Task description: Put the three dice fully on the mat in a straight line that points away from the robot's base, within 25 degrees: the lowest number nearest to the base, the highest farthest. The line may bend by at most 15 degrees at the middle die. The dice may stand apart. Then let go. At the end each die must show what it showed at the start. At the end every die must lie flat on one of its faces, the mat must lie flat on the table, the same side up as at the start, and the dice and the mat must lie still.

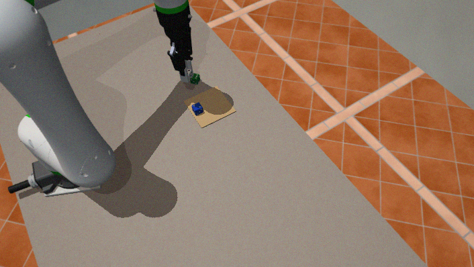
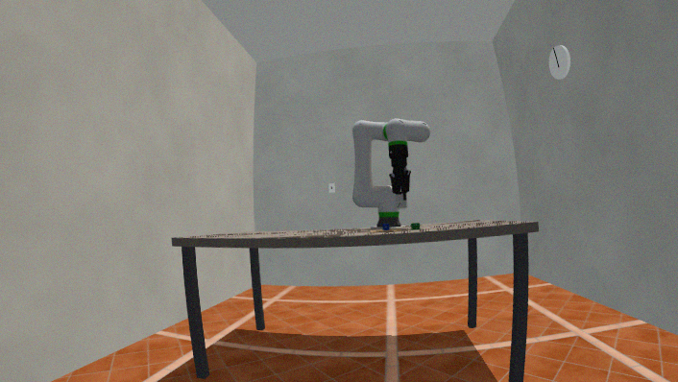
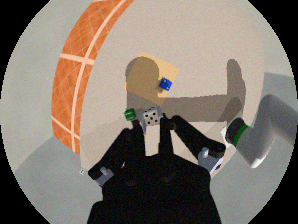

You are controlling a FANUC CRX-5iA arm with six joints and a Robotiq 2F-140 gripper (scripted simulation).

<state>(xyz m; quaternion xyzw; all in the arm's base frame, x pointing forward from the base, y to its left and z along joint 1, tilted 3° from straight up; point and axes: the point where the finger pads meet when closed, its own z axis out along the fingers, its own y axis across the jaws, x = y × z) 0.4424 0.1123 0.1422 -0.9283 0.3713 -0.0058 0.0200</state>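
Right now my hand is 13 cm above the tan mat, 7 cm to the left of it and 4 cm short of it. Also, from my hand: blue die: 12 cm below, 8 cm to the right; green die: 12 cm below, 6 cm to the left, 4 cm ahead; white die: 2 cm below.
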